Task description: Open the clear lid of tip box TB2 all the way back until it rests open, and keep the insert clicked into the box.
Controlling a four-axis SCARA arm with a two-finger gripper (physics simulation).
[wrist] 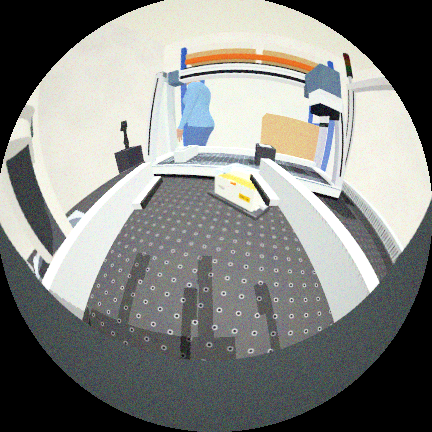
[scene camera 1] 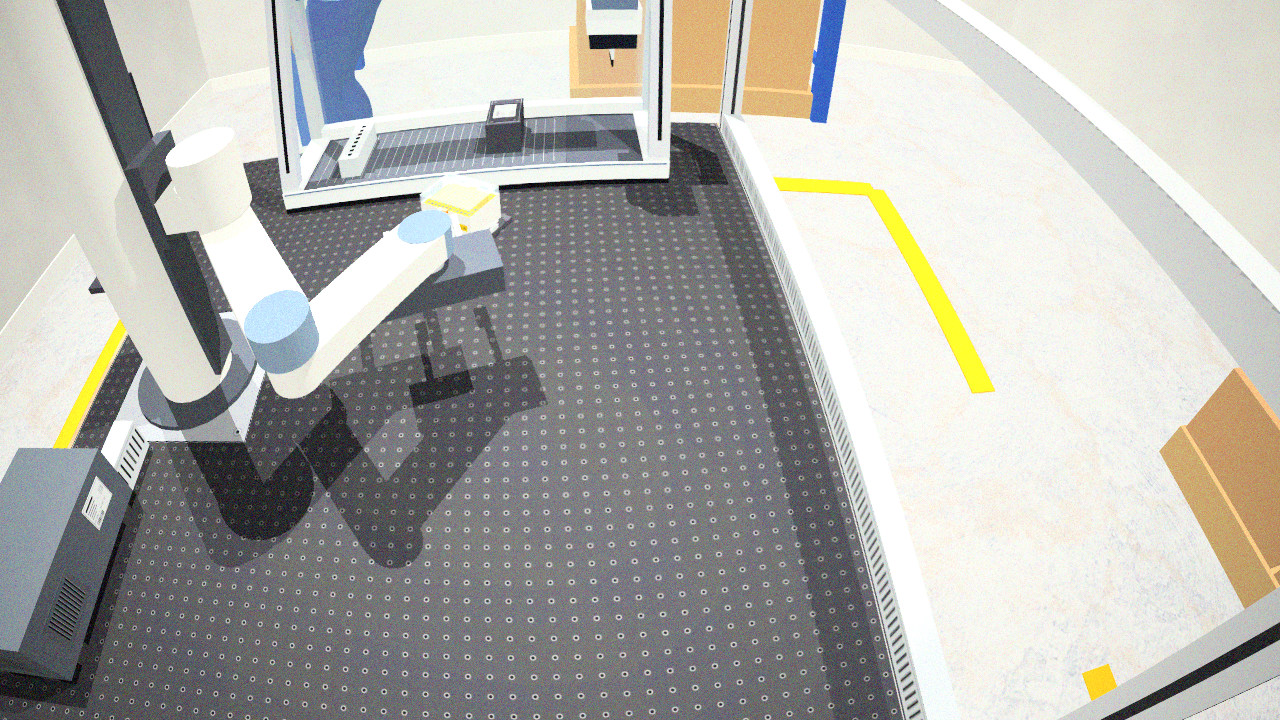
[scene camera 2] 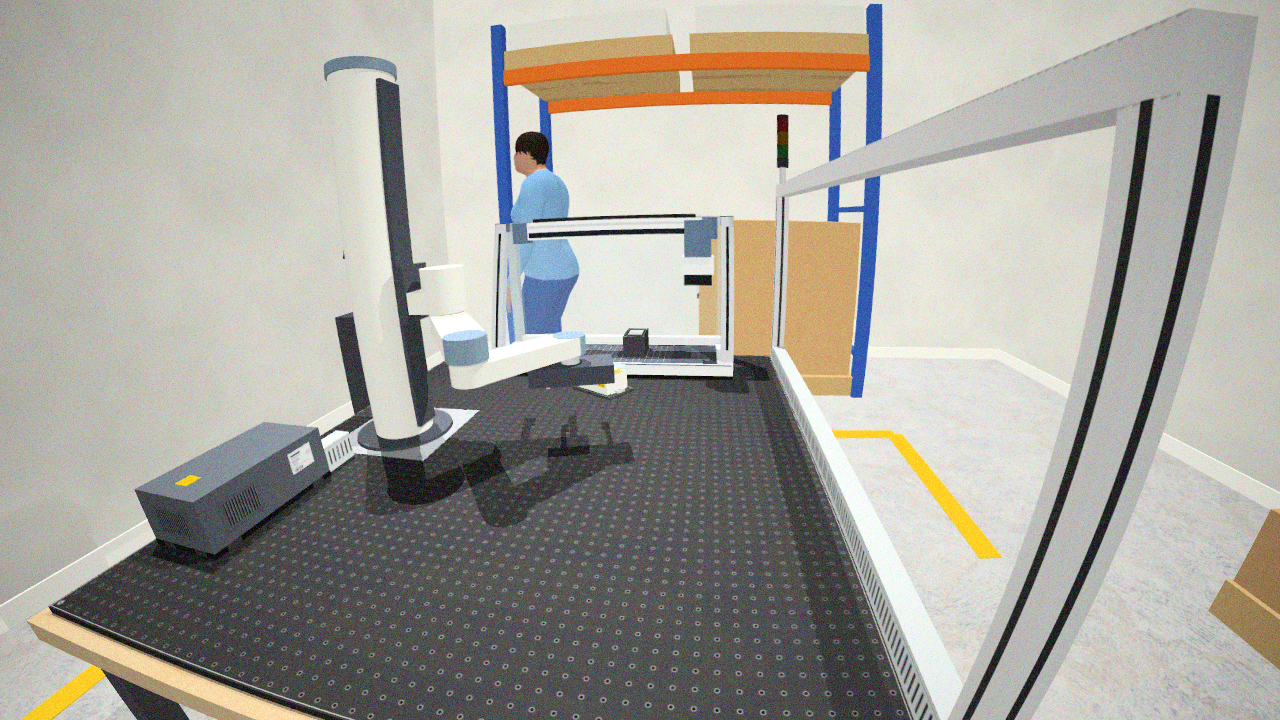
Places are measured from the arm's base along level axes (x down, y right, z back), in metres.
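Where they show: gripper, fingertip midpoint: (wrist: 204, 167); arm's base, origin of the base link: (scene camera 1: 200, 377) (scene camera 2: 406, 433).
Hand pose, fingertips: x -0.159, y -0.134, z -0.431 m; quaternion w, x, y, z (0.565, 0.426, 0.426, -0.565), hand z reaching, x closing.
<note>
Things, the pixels of their top centre, and the offset from my fingertips. "pt": a spot on its surface instead.
- white tip box, middle of its top: (scene camera 1: 458, 190) (wrist: 243, 170) (scene camera 2: 601, 364) dz -0.030, dx +0.069, dy -0.207 m
- yellow insert, middle of its top: (scene camera 1: 458, 191) (wrist: 243, 171) dz -0.030, dx +0.072, dy -0.207 m
- thin dark plate, surface spot: (wrist: 255, 216) pt dz -0.068, dx +0.140, dy -0.125 m
- small black block, surface spot: (scene camera 1: 504, 129) (scene camera 2: 634, 340) pt dz -0.102, dx +0.041, dy -0.381 m
- white rack, surface spot: (scene camera 1: 357, 150) pt dz +0.212, dx +0.053, dy -0.383 m
- grey controller, surface spot: (scene camera 1: 53, 537) pt dz +0.481, dx +0.031, dy +0.529 m
- white slotted rail, surface spot: (scene camera 1: 810, 358) pt dz -0.573, dx +0.149, dy +0.159 m
A white tip box (scene camera 1: 484, 214) (scene camera 2: 614, 383) (wrist: 230, 193) with a yellow insert (wrist: 239, 179) sits on a thin dark plate (wrist: 255, 216) near the gantry. Its clear lid (scene camera 1: 460, 186) (wrist: 237, 168) appears down over the insert; its exact angle is hard to tell. The name on the box is too small to read. My gripper (wrist: 204, 167) is partly closed but still open, with a gap between the fingers and nothing in it. In the wrist view the box lies beyond the fingers, right of centre, its right end hidden by the right finger. The arm's end hides the fingers in scene camera 2.
A gantry frame (scene camera 1: 474, 176) (scene camera 2: 726, 295) stands behind the box, with a small black block (scene camera 1: 504, 129) (scene camera 2: 635, 341) and a white rack (scene camera 1: 357, 150) on its deck. A grey controller (scene camera 1: 53, 537) (scene camera 2: 234, 483) stands near the arm's base. A white slotted rail (scene camera 1: 810, 358) runs along the right.
</note>
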